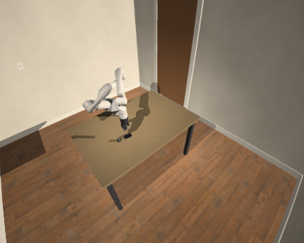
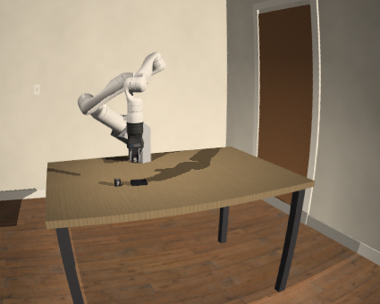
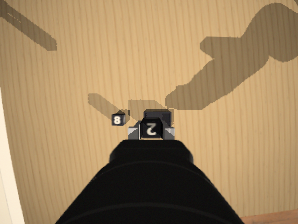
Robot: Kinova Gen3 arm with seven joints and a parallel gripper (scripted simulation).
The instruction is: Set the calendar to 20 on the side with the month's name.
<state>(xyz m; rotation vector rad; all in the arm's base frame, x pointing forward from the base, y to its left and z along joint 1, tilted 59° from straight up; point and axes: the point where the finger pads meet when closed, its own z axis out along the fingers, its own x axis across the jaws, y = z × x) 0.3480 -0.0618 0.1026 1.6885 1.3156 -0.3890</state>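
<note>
My gripper is now 20 mm to the right of the dark tray and 130 mm above it. The rest, counted from my hand: dark cube (40 mm behind, 80 mm to the right, 120 mm below).
</note>
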